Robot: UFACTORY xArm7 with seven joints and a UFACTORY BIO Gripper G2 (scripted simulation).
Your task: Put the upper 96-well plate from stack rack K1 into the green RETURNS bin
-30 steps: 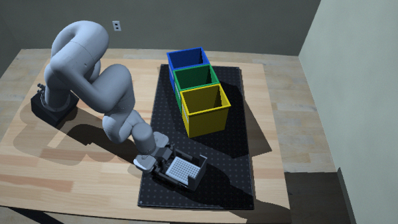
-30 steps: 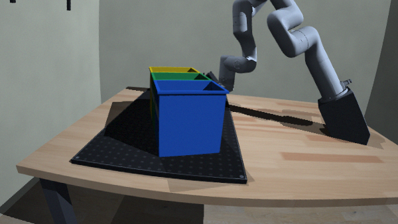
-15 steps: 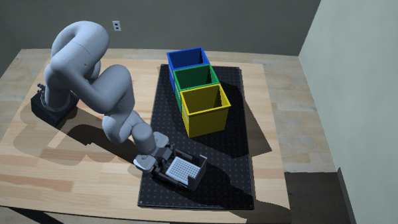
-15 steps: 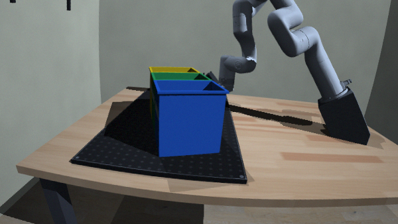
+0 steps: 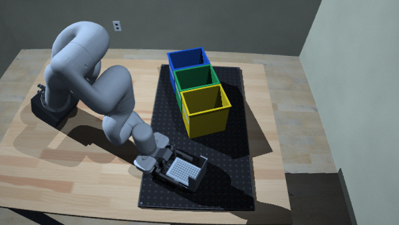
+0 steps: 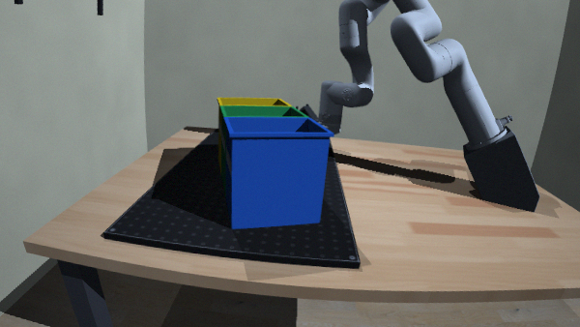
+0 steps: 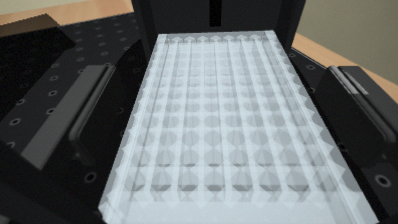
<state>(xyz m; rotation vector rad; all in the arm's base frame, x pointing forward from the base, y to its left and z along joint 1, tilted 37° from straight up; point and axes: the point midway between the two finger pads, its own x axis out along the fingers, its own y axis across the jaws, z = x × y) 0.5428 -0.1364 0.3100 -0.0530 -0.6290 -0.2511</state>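
Now: hand 2 cm short of the 96-well plate, 1 cm to the left of it and 1 cm above it. Round my hand: blue bin (50 cm to the left, 5 cm behind, 4 cm above); then yellow bin (26 cm to the left, 6 cm ahead, 4 cm above); then green bin (38 cm to the left, 4 cm above, 1 cm ahead).
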